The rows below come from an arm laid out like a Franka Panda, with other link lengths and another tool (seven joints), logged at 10 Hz.
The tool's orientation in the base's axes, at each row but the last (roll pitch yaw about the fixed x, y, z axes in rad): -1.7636, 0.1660, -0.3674; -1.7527, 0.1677, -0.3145; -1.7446, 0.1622, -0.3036; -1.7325, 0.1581, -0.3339; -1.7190, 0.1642, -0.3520; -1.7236, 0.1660, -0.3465; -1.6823, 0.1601, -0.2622; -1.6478, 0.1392, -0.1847; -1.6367, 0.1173, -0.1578; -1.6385, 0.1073, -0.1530
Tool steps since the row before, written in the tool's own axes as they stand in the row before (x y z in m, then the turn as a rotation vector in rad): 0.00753, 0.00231, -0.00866, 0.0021, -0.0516, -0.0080; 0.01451, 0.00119, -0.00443, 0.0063, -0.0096, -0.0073; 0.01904, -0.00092, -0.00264, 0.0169, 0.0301, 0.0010; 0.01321, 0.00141, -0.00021, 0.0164, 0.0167, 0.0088; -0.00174, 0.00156, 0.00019, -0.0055, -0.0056, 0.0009; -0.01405, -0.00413, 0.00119, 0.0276, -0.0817, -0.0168; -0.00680, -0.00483, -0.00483, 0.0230, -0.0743, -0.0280; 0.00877, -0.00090, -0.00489, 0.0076, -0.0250, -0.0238; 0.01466, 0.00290, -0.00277, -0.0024, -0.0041, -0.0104; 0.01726, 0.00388, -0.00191, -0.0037, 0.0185, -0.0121
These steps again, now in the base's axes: 0.00363, -0.01098, -0.00184, 0.0107, -0.0019, 0.0511; 0.01213, -0.00875, -0.00279, 0.0059, -0.0077, 0.0096; 0.01741, -0.00801, -0.00173, 0.0101, -0.0076, -0.0322; 0.01198, -0.00462, -0.00342, 0.0146, 0.0013, -0.0203; -0.00187, 0.00064, -0.00127, -0.0037, 0.0032, 0.0062; -0.01181, 0.00618, 0.00617, 0.0371, -0.0178, 0.0776; -0.00677, -0.00260, 0.00635, 0.0287, -0.0280, 0.0723; 0.00783, -0.00635, 0.00004, 0.0070, -0.0235, 0.0254; 0.01360, -0.00516, -0.00441, -0.0034, -0.0097, 0.0050; 0.01623, -0.00470, -0.00557, -0.0075, -0.0123, -0.0171
